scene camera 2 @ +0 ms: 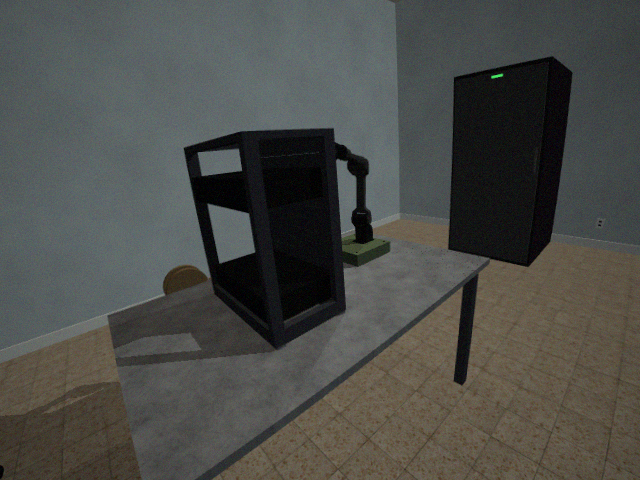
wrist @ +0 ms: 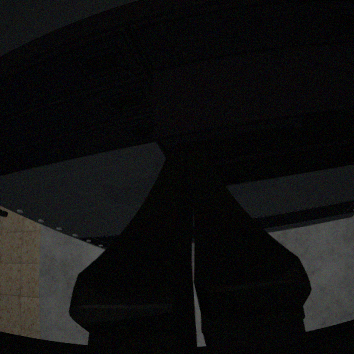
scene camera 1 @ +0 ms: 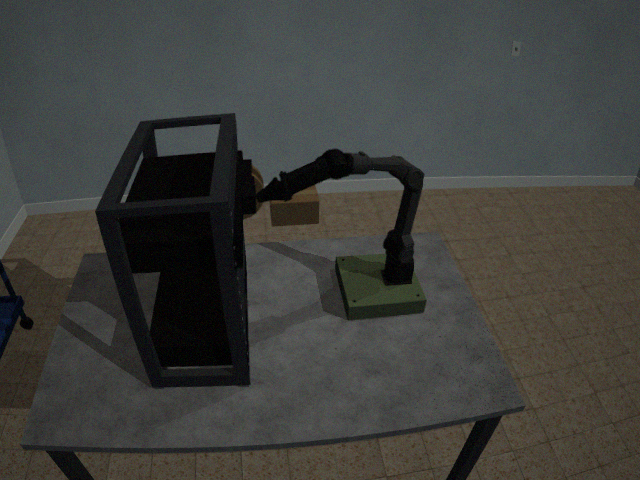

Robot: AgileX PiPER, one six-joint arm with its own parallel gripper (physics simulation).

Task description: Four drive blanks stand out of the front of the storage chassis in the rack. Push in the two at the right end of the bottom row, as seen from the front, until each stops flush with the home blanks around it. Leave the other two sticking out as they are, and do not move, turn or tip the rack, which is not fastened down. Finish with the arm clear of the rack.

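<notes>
The dark storage chassis [scene camera 1: 168, 178] [scene camera 2: 222, 191] sits in the upper part of the upright grey rack [scene camera 1: 234, 310] [scene camera 2: 261, 232]. In scene camera 1, dark blanks [scene camera 1: 247, 186] stand out from its front, too dark to count or tell apart. The rack hides the chassis front in scene camera 2. My gripper [scene camera 1: 259, 197] [wrist: 188, 164] is shut and empty, its tips close in front of the lower part of the protruding blanks; contact cannot be told. In the wrist view, the dark chassis front [wrist: 75, 105] spans the top, with a lower-reaching dark block behind and right of the fingertips. Individual blank edges there are too dark to read.
The rack stands on the grey table [scene camera 1: 361, 372] [scene camera 2: 206, 397]. The arm's green base [scene camera 1: 369, 297] [scene camera 2: 364, 251] is in front of the rack. Beyond the table are a brown box [scene camera 1: 294, 211], a round tan object [scene camera 2: 183, 281], a blue cart [scene camera 1: 9, 310] and a black cabinet [scene camera 2: 496, 165].
</notes>
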